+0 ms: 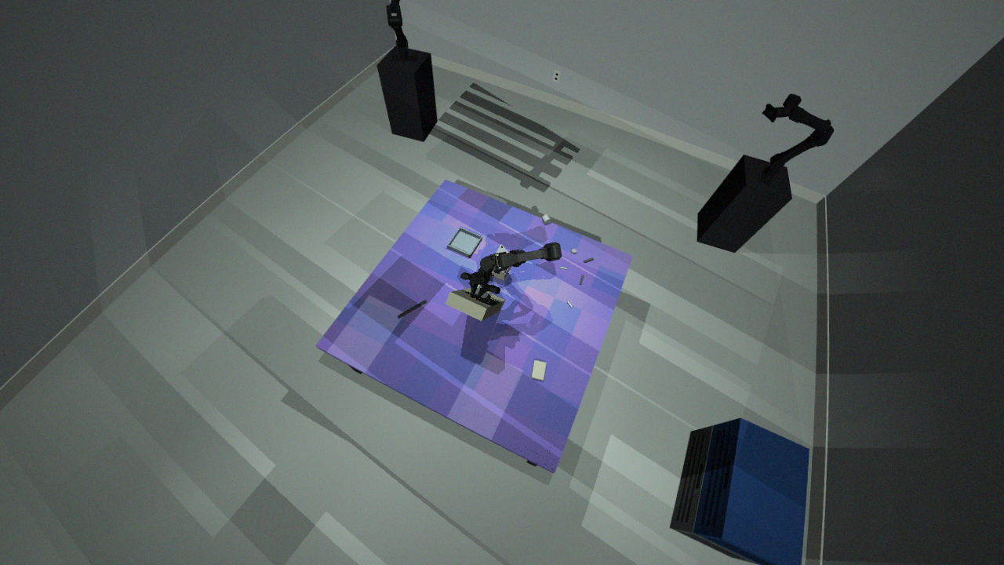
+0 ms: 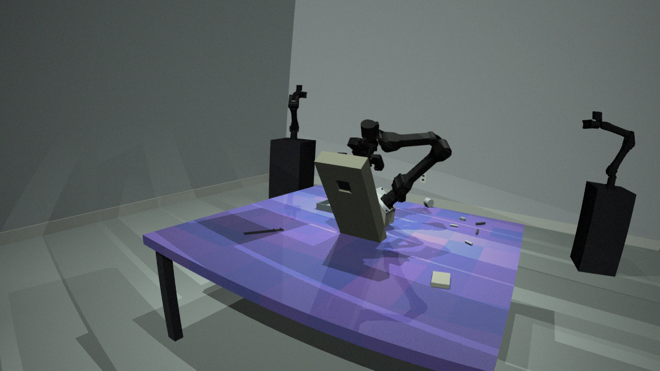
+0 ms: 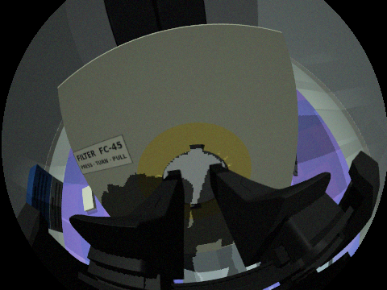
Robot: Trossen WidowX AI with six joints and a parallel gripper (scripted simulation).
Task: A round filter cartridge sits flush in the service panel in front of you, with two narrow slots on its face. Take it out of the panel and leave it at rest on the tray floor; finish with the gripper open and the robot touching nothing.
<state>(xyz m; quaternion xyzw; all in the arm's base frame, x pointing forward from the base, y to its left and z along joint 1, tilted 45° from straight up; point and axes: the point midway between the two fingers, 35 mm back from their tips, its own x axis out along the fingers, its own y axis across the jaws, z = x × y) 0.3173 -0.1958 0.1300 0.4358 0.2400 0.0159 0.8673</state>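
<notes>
Now: gripper tip 1 cm short of the grey round filter cartridge and 1 cm above it. From my gripper tip the other things lie so: small can (80 cm behind, 25 cm below, 19 cm to the left); beige block (39 cm to the left, 26 cm below, 14 cm ahead); tan service panel (8 cm below, 4 cm behind, 1 cm to the left).
</notes>
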